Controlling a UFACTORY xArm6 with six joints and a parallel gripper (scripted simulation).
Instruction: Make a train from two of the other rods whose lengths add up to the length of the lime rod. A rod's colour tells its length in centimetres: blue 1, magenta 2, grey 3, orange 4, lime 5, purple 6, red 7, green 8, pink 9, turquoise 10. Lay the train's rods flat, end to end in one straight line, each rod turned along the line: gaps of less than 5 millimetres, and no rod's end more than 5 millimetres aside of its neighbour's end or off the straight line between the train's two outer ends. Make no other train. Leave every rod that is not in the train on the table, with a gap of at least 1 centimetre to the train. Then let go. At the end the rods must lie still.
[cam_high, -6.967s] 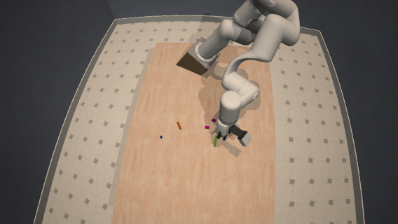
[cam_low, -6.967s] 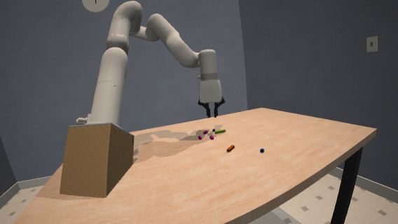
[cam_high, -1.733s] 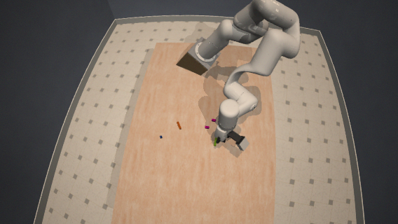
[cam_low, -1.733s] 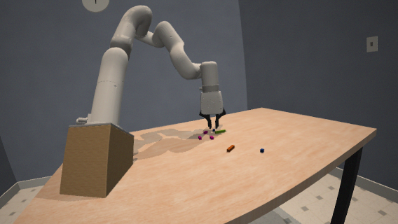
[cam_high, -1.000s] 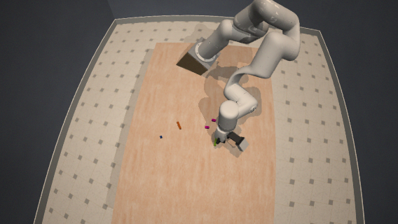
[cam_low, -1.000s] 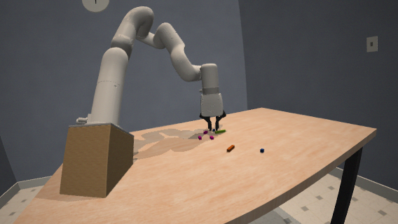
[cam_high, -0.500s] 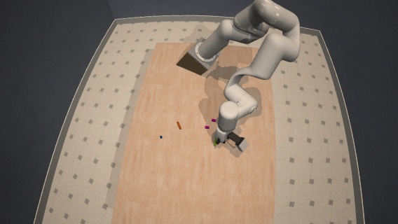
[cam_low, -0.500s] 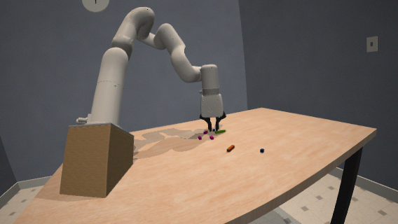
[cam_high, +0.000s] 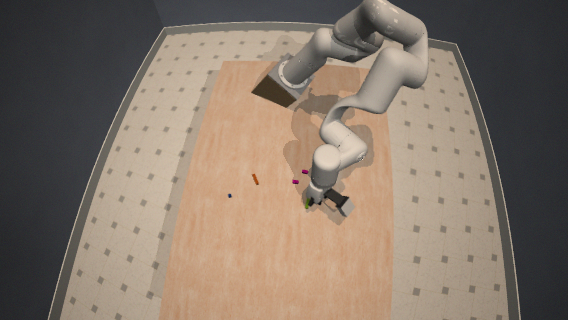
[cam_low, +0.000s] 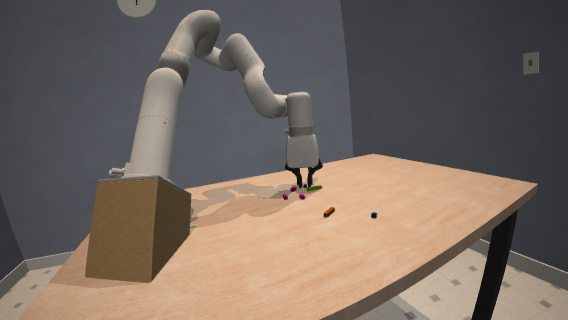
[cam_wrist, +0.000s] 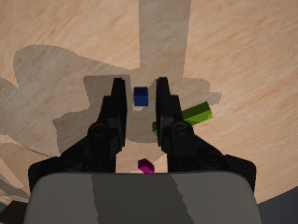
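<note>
My gripper is now 40 mm to the left of the lime rod, 20 mm above it and 10 mm short of it. Round my hand: orange rod (230 mm to the right, 50 mm behind, 20 mm below).
</note>
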